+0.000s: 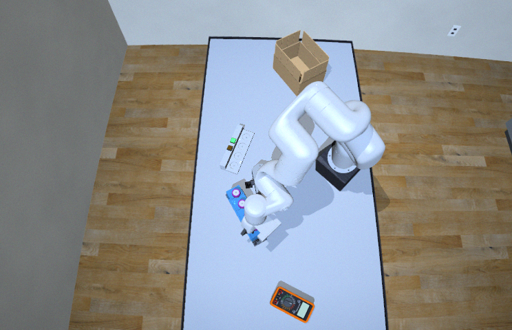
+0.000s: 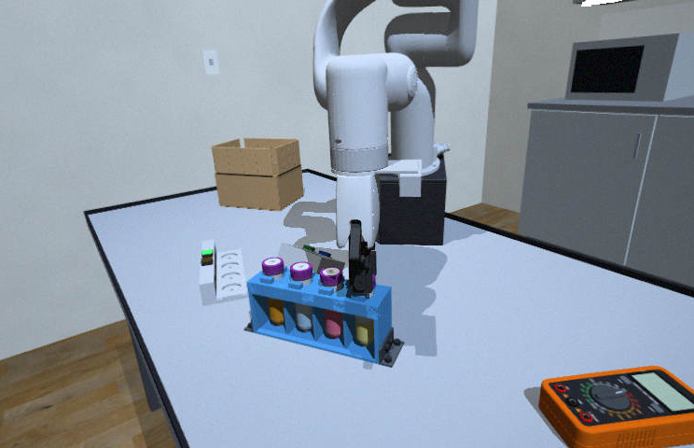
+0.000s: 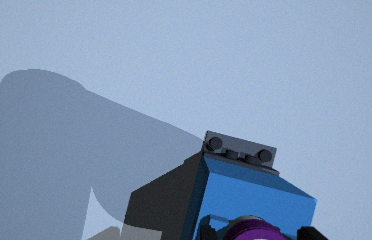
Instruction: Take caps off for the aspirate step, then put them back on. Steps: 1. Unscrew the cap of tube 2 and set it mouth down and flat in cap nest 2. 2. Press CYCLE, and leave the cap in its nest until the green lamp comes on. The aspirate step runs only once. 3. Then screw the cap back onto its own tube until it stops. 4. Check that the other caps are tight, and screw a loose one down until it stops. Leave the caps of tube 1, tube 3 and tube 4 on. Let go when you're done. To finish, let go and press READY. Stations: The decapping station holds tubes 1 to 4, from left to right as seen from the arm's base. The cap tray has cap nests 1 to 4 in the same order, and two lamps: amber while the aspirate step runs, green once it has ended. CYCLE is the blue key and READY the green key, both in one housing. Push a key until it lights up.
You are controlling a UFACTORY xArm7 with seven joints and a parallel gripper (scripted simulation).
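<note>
Right now the cap marked 1 is 20 mm below my hand. Round my hand: cap 3 (70 mm ahead, 80 mm to the right, 20 mm below); cap 4 (100 mm ahead, 120 mm to the right, 20 mm below); purple cap marked 2 (30 mm ahead, 40 mm to the right, 20 mm below).
</note>
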